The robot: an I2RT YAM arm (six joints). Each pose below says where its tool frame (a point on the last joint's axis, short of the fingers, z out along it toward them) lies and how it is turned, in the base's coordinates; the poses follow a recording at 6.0 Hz.
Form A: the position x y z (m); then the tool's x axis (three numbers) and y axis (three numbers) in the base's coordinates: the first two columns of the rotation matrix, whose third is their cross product.
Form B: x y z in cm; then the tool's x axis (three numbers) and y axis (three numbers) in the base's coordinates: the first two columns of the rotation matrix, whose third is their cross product. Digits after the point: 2 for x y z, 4 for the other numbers.
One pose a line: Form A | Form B
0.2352 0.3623 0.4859 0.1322 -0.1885 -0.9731 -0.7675 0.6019 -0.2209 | 23.52 36.23 48.59 0.1322 -0.1885 -0.9731 -0.7675 0.6019 -0.2209
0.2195 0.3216 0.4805 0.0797 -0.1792 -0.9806 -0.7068 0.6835 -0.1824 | 21.95 32.16 48.05 0.0797 -0.1792 -0.9806 -0.7068 0.6835 -0.1824
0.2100 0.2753 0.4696 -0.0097 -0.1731 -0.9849 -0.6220 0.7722 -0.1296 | 21.00 27.53 46.96 -0.0097 -0.1731 -0.9849 -0.6220 0.7722 -0.1296
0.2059 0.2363 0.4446 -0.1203 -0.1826 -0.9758 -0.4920 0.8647 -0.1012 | 20.59 23.63 44.46 -0.1203 -0.1826 -0.9758 -0.4920 0.8647 -0.1012
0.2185 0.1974 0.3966 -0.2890 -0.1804 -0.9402 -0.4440 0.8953 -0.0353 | 21.85 19.74 39.66 -0.2890 -0.1804 -0.9402 -0.4440 0.8953 -0.0353
